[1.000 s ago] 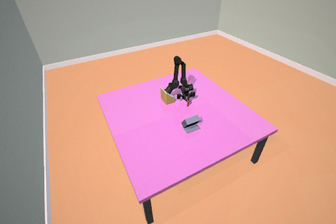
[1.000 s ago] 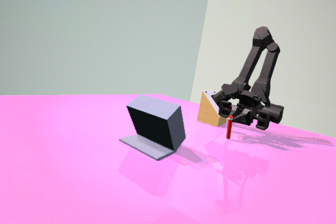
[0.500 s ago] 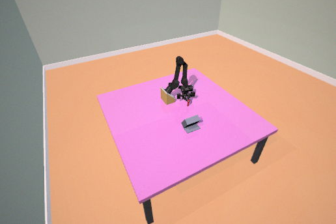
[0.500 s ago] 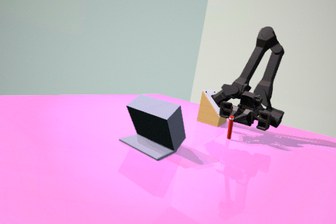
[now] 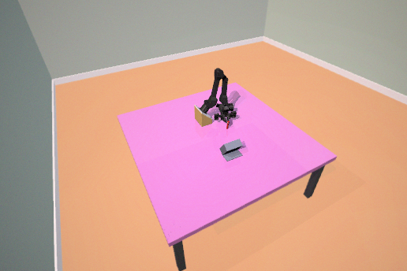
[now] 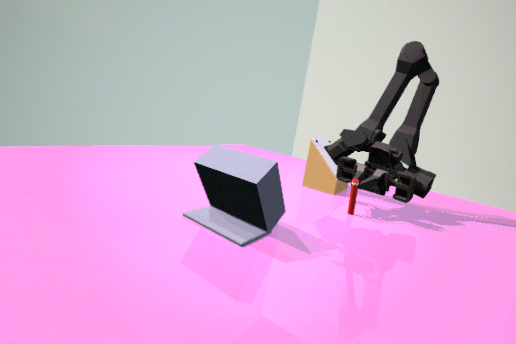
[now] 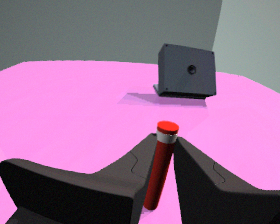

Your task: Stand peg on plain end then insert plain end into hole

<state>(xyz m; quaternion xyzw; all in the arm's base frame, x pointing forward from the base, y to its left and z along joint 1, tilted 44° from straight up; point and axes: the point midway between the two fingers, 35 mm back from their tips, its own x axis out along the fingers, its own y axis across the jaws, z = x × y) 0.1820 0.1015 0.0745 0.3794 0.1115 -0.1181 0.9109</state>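
My gripper tip is 1 cm above the red peg. Round my gripper tip: flat grey foot plate (26 cm ahead, 14 cm to the right, 7 cm below); then grey sloped panel (24 cm ahead, 14 cm to the right, 1 cm below).
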